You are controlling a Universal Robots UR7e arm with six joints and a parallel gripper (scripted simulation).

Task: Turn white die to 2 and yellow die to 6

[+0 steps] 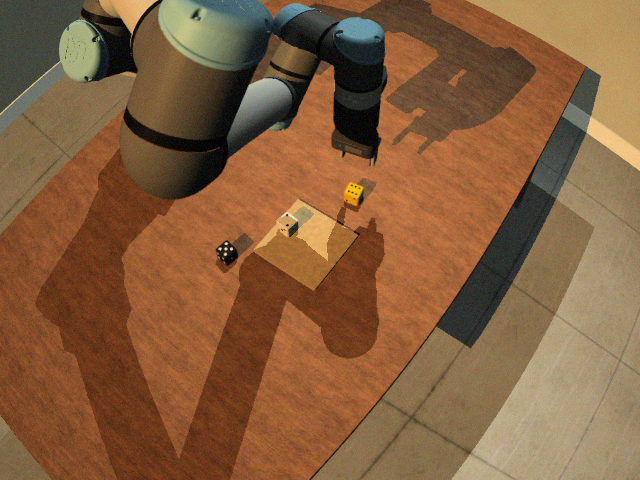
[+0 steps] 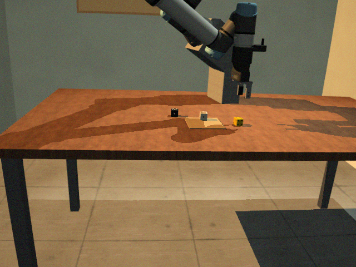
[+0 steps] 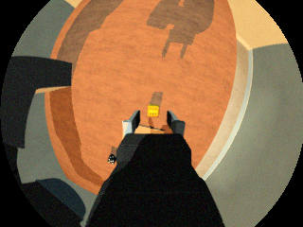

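Right now my hand is 120 mm above the yellow die and 10 mm to the left of it. From my hand the other things lie so: white die: 140 mm to the right, 120 mm below, 60 mm behind; then tan mat: 150 mm to the right, 130 mm below, 20 mm behind; then black die: 250 mm to the right, 120 mm below, 120 mm behind.
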